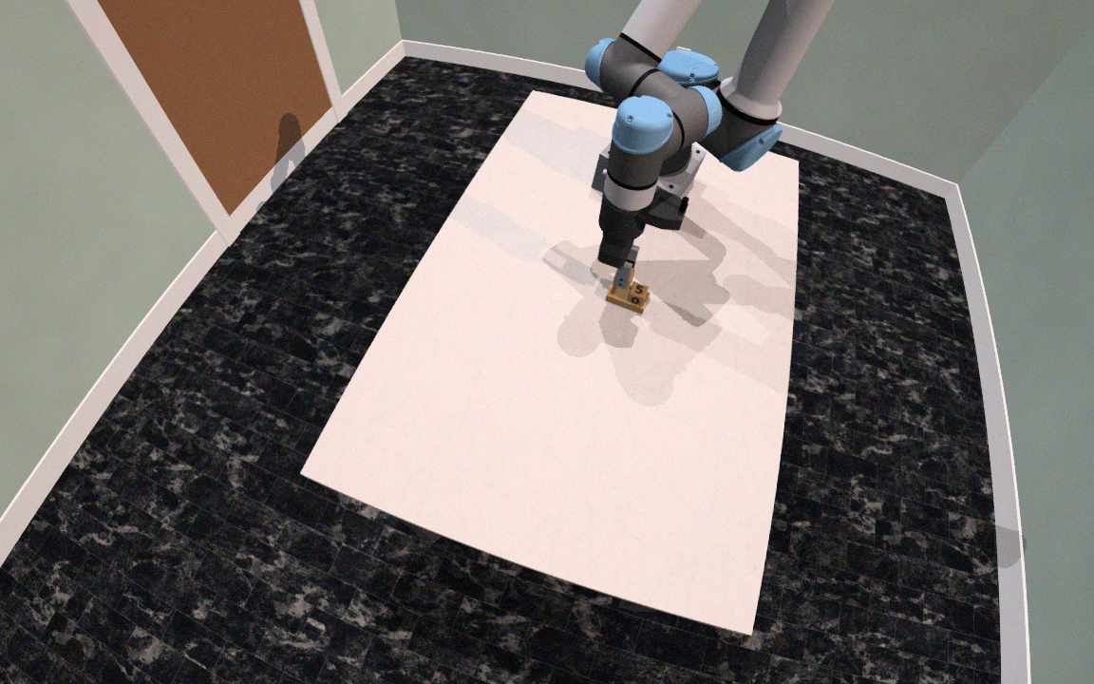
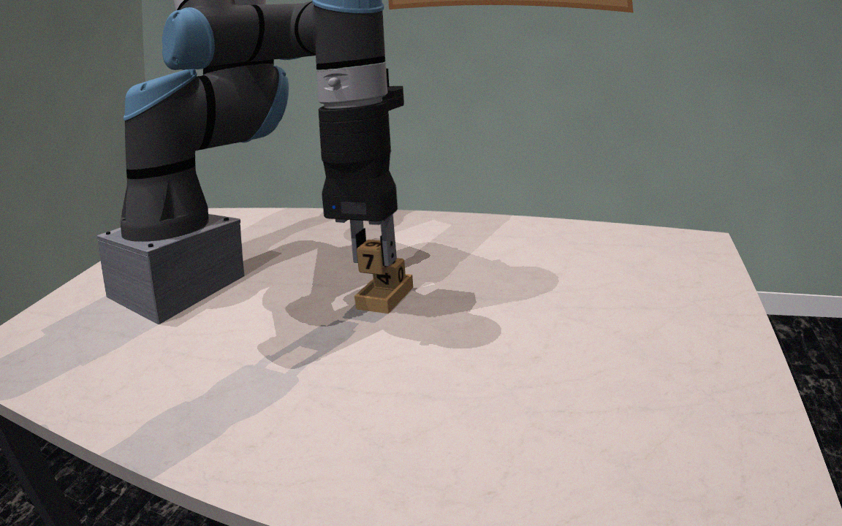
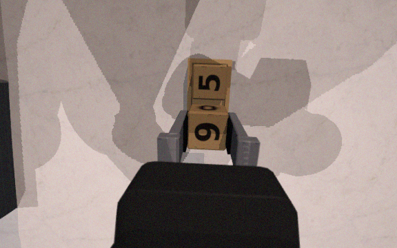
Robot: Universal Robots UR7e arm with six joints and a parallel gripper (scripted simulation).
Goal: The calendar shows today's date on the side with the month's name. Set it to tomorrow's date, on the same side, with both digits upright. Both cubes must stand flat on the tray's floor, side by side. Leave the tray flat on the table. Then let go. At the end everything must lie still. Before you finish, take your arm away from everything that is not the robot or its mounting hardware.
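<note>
My hand is 60 mm above the wooden calendar tray and 20 mm to the right of it.
</note>
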